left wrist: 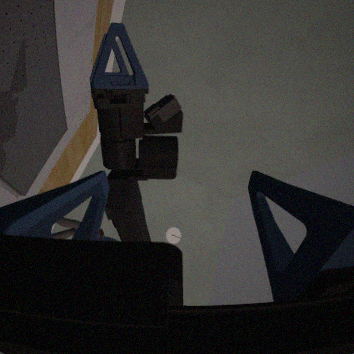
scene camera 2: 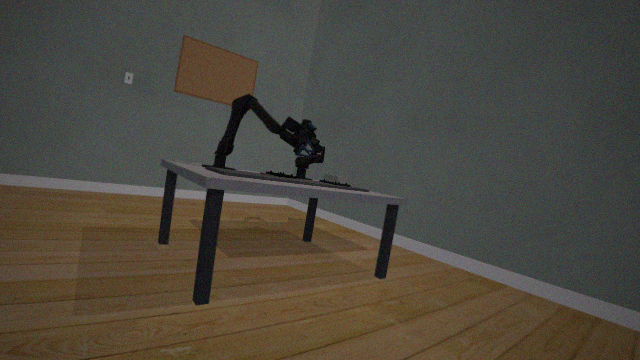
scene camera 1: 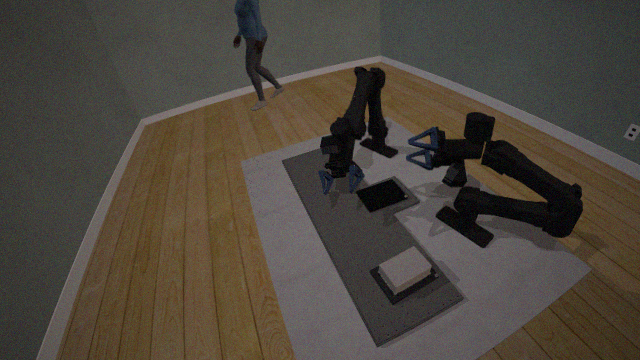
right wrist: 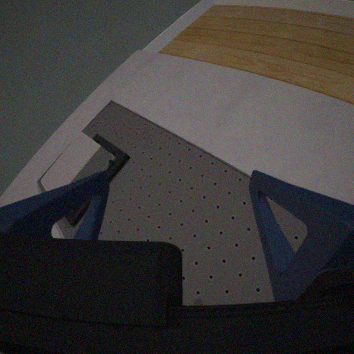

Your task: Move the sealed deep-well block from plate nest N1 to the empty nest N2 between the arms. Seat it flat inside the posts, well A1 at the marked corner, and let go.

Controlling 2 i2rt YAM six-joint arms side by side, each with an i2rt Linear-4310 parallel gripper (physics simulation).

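Frame: origin at the left arm's base, x ahead, y left, z up, level; centimetres.
Seen in the pictures: left gripper, between the fingertips: [left wrist: 178,178] [scene camera 1: 407,150]; right gripper, between the fingertips: [left wrist: 112,28] [scene camera 2: 313,154] [scene camera 1: 337,193] [right wrist: 178,178]; left arm's base, origin of its link: [scene camera 1: 463,226]; right arm's base, origin of its link: [scene camera 1: 378,148].
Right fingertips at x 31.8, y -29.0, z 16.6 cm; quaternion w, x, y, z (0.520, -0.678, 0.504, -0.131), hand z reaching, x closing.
Pixels of each thing's top centre, then the offset from my right fingertips to it. "pt": a spot on its surface instead. Level surfaces: height alone.
- sealed deep-well block, centre of its top: [right wrist: 67,163] [scene camera 1: 405,265] [scene camera 2: 336,175] dx -1.5, dy +27.9, dz -10.0 cm
- dark plate nest N1, a spot on its surface: [right wrist: 120,158] pt dx +4.0, dy +21.2, dz -14.2 cm
- empty nest N2, a spot on its surface: [scene camera 1: 408,200] pt dx -26.7, dy +7.8, dz -15.3 cm
- grey perforated board, height of its surface: dz -15.3 cm
The sealed deep-well block [scene camera 1: 405,265] [scene camera 2: 334,177] [right wrist: 72,160] is pale and sits on the dark plate nest N1 [scene camera 1: 384,286] [right wrist: 120,158] at the near end of the board in scene camera 1. The empty nest N2 [scene camera 1: 408,200] has a black middle and lies farther back. My left gripper [scene camera 1: 408,150] is open and empty, raised high to the right of N2 and pointing sideways. My right gripper [scene camera 1: 339,192] [right wrist: 178,178] is open and empty, pointing down above the board left of N2. The A1 mark cannot be made out.
The grey perforated board [scene camera 1: 340,240] [right wrist: 175,200] lies on the white table [scene camera 1: 280,250] [scene camera 2: 300,189]. The right arm [scene camera 1: 357,107] [left wrist: 120,120] stands behind N2, the left arm [scene camera 1: 525,170] to its right. A person [scene camera 1: 252,45] is on the floor beyond the table.
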